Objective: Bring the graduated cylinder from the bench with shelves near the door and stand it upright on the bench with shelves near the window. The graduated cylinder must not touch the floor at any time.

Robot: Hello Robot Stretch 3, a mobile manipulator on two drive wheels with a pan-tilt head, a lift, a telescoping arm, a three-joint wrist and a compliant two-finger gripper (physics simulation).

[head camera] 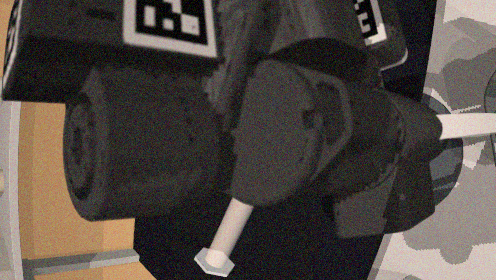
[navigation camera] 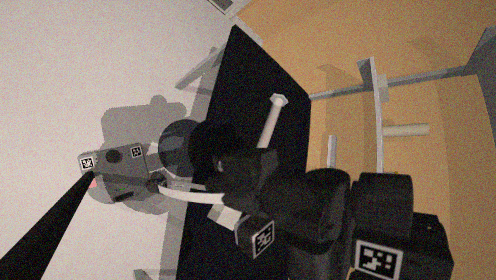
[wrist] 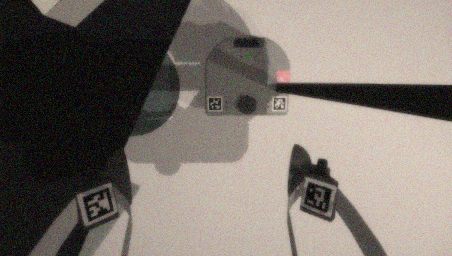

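Note:
The graduated cylinder, a pale tube with a hexagonal foot, appears to lie on its side on the black top of a bench with shelves. Its other end is hidden behind the wrist in the head and navigation views. My gripper is open, its fingers wide apart with nothing between them. The fingers point away from the cylinder, over the bench's front edge towards my base. In the head view the fingertips are out of frame. Which of the two benches this is, I cannot tell.
My base and mast stand on the pale floor. A dark round seat-like disc is beside the bench edge. A shelf edge and a cream roll are against the orange wall.

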